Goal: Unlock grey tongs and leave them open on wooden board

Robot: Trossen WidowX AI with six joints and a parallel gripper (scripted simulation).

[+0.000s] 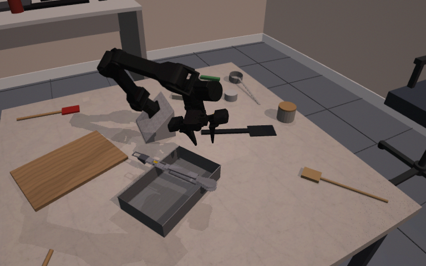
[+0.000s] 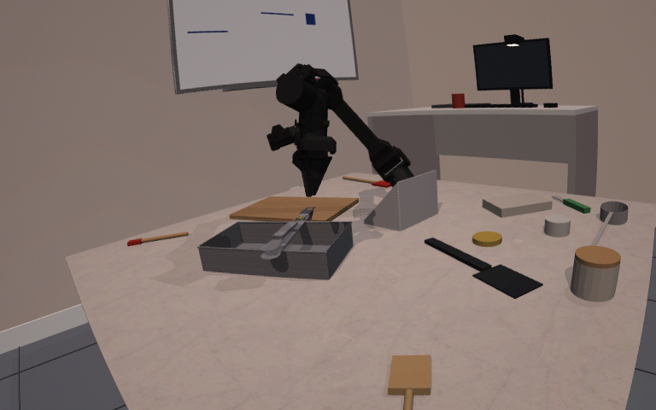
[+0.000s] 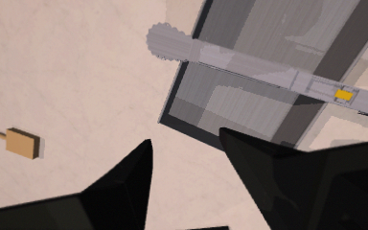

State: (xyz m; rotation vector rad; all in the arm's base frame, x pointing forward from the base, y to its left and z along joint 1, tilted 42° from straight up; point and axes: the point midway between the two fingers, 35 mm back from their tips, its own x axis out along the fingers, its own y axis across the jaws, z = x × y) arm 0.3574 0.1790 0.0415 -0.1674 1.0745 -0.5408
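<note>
My gripper tip is now 6 cm past the yellow lock piece, 16 cm to the left of it and 9 cm above it. Round my gripper tip: yellow disc 34 cm behind, 18 cm to the left, 15 cm below; then roasting tin 3 cm ahead, 12 cm to the right, 13 cm below; then black spatula 22 cm behind, 24 cm to the left, 15 cm below.
</note>
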